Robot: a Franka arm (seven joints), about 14 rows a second.
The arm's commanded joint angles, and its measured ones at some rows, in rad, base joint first. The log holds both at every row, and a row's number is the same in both.
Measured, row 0:
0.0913, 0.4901, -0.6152, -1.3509, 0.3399, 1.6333, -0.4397
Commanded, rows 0 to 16:
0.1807, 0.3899, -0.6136, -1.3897, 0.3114, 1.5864, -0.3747
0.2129, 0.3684, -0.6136, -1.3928, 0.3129, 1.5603, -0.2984
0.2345, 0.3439, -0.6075, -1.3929, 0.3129, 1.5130, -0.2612
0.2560, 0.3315, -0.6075, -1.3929, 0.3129, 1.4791, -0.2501
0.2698, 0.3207, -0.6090, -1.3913, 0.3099, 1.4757, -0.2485
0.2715, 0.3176, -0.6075, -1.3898, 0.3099, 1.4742, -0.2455
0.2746, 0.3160, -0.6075, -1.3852, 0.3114, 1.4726, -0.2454
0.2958, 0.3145, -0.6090, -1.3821, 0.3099, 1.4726, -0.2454
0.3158, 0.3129, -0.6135, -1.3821, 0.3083, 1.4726, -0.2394
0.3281, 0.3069, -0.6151, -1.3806, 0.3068, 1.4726, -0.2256
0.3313, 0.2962, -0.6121, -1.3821, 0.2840, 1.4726, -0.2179
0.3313, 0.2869, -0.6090, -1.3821, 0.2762, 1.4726, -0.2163
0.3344, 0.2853, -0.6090, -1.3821, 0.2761, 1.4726, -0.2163
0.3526, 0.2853, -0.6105, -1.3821, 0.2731, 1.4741, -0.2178
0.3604, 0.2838, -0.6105, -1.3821, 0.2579, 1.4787, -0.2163
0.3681, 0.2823, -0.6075, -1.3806, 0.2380, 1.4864, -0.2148
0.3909, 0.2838, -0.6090, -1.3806, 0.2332, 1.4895, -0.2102
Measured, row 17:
0.3461, 0.3132, -0.6054, -1.3565, 0.2686, 1.4788, -0.2351
